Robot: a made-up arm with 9 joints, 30 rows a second.
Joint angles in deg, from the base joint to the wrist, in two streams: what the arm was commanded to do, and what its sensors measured. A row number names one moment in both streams.
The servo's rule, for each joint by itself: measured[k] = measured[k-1] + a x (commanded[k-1-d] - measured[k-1]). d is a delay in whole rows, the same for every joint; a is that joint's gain. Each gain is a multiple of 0.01, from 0.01 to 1. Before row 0 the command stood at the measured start. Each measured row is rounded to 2 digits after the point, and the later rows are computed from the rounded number. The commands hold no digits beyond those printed.
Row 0, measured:
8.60 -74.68 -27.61 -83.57 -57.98 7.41 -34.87 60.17 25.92
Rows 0 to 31, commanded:
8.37 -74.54 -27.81 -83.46 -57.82 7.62 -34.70 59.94 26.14
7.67 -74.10 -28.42 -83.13 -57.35 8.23 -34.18 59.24 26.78
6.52 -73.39 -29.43 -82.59 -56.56 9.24 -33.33 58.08 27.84
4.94 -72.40 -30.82 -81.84 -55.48 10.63 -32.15 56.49 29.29
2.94 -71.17 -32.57 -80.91 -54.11 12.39 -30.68 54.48 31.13
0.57 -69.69 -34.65 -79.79 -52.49 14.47 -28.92 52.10 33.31
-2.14 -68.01 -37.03 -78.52 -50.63 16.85 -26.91 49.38 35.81
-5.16 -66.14 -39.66 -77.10 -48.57 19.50 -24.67 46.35 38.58
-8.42 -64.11 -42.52 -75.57 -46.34 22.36 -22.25 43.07 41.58
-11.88 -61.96 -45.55 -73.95 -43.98 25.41 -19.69 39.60 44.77
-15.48 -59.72 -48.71 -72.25 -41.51 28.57 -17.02 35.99 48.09
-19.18 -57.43 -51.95 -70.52 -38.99 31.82 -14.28 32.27 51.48
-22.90 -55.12 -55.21 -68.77 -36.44 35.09 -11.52 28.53 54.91
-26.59 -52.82 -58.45 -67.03 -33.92 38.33 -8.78 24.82 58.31
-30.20 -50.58 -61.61 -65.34 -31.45 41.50 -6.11 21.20 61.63
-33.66 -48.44 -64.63 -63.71 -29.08 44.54 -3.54 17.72 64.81
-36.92 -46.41 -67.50 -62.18 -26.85 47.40 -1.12 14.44 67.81
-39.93 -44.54 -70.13 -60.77 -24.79 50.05 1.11 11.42 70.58
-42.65 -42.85 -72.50 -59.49 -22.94 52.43 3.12 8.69 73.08
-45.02 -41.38 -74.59 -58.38 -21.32 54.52 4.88 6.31 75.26
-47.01 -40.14 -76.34 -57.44 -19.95 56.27 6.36 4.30 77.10
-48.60 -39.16 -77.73 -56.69 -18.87 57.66 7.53 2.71 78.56
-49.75 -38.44 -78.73 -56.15 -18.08 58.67 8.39 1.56 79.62
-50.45 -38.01 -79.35 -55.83 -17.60 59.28 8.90 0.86 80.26
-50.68 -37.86 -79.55 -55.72 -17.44 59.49 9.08 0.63 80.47
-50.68 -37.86 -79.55 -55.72 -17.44 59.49 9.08 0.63 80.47
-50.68 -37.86 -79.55 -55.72 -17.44 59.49 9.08 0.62 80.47
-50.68 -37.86 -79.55 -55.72 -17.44 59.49 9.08 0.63 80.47
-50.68 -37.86 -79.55 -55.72 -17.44 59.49 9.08 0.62 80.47
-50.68 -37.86 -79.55 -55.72 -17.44 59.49 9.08 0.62 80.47
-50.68 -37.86 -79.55 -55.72 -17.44 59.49 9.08 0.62 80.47
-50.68 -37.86 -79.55 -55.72 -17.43 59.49 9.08 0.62 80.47
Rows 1 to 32, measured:
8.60 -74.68 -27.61 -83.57 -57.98 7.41 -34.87 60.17 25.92
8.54 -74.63 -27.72 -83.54 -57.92 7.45 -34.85 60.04 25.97
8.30 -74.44 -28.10 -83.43 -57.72 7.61 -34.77 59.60 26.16
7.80 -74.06 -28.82 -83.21 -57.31 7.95 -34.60 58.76 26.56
7.00 -73.46 -29.90 -82.85 -56.67 8.51 -34.31 57.51 27.22
5.86 -72.64 -31.34 -82.35 -55.77 9.32 -33.87 55.84 28.16
4.38 -71.58 -33.13 -81.68 -54.62 10.40 -33.28 53.78 29.40
2.55 -70.29 -35.24 -80.86 -53.22 11.75 -32.52 51.36 30.94
0.39 -68.80 -37.63 -79.88 -51.59 13.38 -31.58 48.60 32.77
-2.08 -67.11 -40.27 -78.76 -49.75 15.27 -30.46 45.56 34.88
-4.82 -65.26 -43.12 -77.51 -47.73 17.40 -29.17 42.28 37.25
-7.80 -63.27 -46.14 -76.14 -45.55 19.75 -27.71 38.82 39.85
-10.99 -61.17 -49.28 -74.68 -43.25 22.28 -26.10 35.22 42.64
-14.32 -58.99 -52.48 -73.14 -40.87 24.97 -24.35 31.54 45.58
-17.76 -56.77 -55.70 -71.55 -38.44 27.78 -22.48 27.84 48.64
-21.24 -54.54 -58.89 -69.94 -35.99 30.66 -20.52 24.19 51.76
-24.72 -52.34 -61.99 -68.32 -33.57 33.57 -18.48 20.63 54.89
-28.14 -50.21 -64.97 -66.72 -31.22 36.47 -16.40 17.23 57.99
-31.44 -48.17 -67.76 -65.17 -28.97 39.32 -14.30 14.03 61.01
-34.58 -46.25 -70.32 -63.69 -26.86 42.07 -12.21 11.09 63.91
-37.50 -44.50 -72.63 -62.31 -24.92 44.68 -10.16 8.46 66.63
-40.16 -42.93 -74.63 -61.04 -23.18 47.11 -8.18 6.17 69.14
-42.52 -41.57 -76.30 -59.91 -21.67 49.33 -6.29 4.27 71.40
-44.54 -40.44 -77.61 -58.93 -20.41 51.29 -4.53 2.78 73.37
-46.19 -39.57 -78.55 -58.12 -19.43 52.97 -2.92 1.72 75.02
-47.45 -38.95 -79.09 -57.50 -18.73 54.34 -1.48 1.12 76.33
-48.35 -38.56 -79.34 -57.04 -18.28 55.42 -0.21 0.85 77.32
-49.00 -38.31 -79.45 -56.70 -17.99 56.27 0.90 0.72 78.08
-49.47 -38.15 -79.50 -56.45 -17.80 56.95 1.88 0.67 78.65
-49.81 -38.05 -79.53 -56.26 -17.67 57.48 2.74 0.64 79.09
-50.05 -37.98 -79.54 -56.12 -17.59 57.90 3.50 0.63 79.42
-50.23 -37.94 -79.55 -56.02 -17.54 58.23 4.17 0.62 79.67
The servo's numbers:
d 1
a 0.28 0.36 0.54 0.26 0.35 0.21 0.12 0.55 0.24

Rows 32 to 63, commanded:
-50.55 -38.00 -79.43 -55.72 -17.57 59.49 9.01 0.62 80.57
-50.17 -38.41 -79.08 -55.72 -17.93 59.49 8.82 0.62 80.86
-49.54 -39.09 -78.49 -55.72 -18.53 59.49 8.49 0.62 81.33
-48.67 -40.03 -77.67 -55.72 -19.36 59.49 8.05 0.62 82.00
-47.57 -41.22 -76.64 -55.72 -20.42 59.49 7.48 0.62 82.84
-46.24 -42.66 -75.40 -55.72 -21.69 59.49 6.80 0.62 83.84
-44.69 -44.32 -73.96 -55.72 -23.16 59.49 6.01 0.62 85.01
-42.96 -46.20 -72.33 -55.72 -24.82 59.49 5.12 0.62 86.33
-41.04 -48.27 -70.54 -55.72 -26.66 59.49 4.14 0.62 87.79
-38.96 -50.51 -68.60 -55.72 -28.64 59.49 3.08 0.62 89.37
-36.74 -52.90 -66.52 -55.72 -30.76 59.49 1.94 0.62 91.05
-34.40 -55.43 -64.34 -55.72 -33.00 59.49 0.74 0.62 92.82
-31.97 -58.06 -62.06 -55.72 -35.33 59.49 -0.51 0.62 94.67
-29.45 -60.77 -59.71 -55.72 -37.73 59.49 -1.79 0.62 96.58
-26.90 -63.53 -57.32 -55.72 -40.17 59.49 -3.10 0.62 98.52
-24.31 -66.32 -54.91 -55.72 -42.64 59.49 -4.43 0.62 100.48
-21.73 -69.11 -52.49 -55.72 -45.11 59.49 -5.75 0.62 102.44
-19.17 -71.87 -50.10 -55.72 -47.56 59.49 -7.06 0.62 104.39
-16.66 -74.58 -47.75 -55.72 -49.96 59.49 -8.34 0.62 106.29
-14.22 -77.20 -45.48 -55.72 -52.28 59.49 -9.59 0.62 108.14
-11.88 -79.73 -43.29 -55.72 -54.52 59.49 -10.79 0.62 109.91
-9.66 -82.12 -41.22 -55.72 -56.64 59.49 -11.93 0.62 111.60
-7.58 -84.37 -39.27 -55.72 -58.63 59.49 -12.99 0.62 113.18
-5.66 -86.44 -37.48 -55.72 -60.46 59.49 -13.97 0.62 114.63
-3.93 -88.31 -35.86 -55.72 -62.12 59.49 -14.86 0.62 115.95
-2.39 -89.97 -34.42 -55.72 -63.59 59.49 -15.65 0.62 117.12
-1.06 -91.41 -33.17 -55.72 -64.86 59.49 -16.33 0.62 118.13
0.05 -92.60 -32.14 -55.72 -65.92 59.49 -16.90 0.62 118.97
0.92 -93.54 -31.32 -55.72 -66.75 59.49 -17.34 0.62 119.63
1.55 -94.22 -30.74 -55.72 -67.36 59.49 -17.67 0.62 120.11
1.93 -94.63 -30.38 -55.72 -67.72 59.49 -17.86 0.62 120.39
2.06 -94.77 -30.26 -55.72 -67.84 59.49 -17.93 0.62 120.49
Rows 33 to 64, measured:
-50.36 -37.91 -79.55 -55.94 -17.50 58.49 4.76 0.62 79.86
-50.41 -37.94 -79.49 -55.88 -17.52 58.70 5.27 0.62 80.03
-50.34 -38.11 -79.27 -55.84 -17.66 58.87 5.70 0.62 80.23
-50.12 -38.46 -78.85 -55.81 -17.96 59.00 6.03 0.62 80.49
-49.71 -39.03 -78.21 -55.79 -18.45 59.10 6.27 0.62 80.85
-49.11 -39.82 -77.36 -55.77 -19.14 59.18 6.42 0.62 81.33
-48.31 -40.84 -76.30 -55.76 -20.03 59.25 6.47 0.62 81.93
-47.30 -42.09 -75.04 -55.75 -21.13 59.30 6.41 0.62 82.67
-46.08 -43.57 -73.58 -55.74 -22.42 59.34 6.26 0.62 83.55
-44.67 -45.26 -71.94 -55.73 -23.90 59.37 6.01 0.62 84.57
-43.07 -47.15 -70.14 -55.73 -25.56 59.40 5.66 0.62 85.72
-41.30 -49.22 -68.19 -55.73 -27.38 59.42 5.21 0.62 87.00
-39.37 -51.46 -66.11 -55.73 -29.35 59.43 4.67 0.62 88.40
-37.30 -53.84 -63.92 -55.73 -31.44 59.44 4.05 0.62 89.90
-35.10 -56.33 -61.65 -55.73 -33.64 59.45 3.35 0.62 91.50
-32.80 -58.92 -59.31 -55.73 -35.93 59.46 2.58 0.62 93.18
-30.42 -61.58 -56.93 -55.73 -38.28 59.47 1.74 0.62 94.93
-27.99 -64.29 -54.53 -55.73 -40.67 59.47 0.84 0.62 96.73
-25.52 -67.02 -52.14 -55.73 -43.08 59.47 -0.11 0.62 98.57
-23.04 -69.74 -49.77 -55.73 -45.49 59.47 -1.10 0.62 100.42
-20.57 -72.43 -47.45 -55.73 -47.87 59.47 -2.12 0.62 102.27
-18.14 -75.06 -45.20 -55.73 -50.20 59.47 -3.16 0.62 104.10
-15.77 -77.60 -43.05 -55.73 -52.45 59.47 -4.21 0.62 105.90
-13.48 -80.04 -41.01 -55.73 -54.61 59.47 -5.26 0.62 107.65
-11.29 -82.34 -39.10 -55.73 -56.66 59.47 -6.31 0.62 109.33
-9.23 -84.49 -37.35 -55.73 -58.57 59.47 -7.34 0.62 110.92
-7.31 -86.46 -35.77 -55.73 -60.33 59.47 -8.34 0.62 112.41
-5.56 -88.24 -34.37 -55.73 -61.92 59.47 -9.30 0.62 113.78
-3.99 -89.81 -33.17 -55.73 -63.32 59.47 -10.21 0.62 115.03
-2.62 -91.15 -32.17 -55.73 -64.52 59.47 -11.07 0.62 116.13
-1.45 -92.26 -31.40 -55.73 -65.51 59.47 -11.86 0.62 117.09
-0.50 -93.11 -30.85 -55.73 -66.28 59.47 -12.58 0.62 117.88

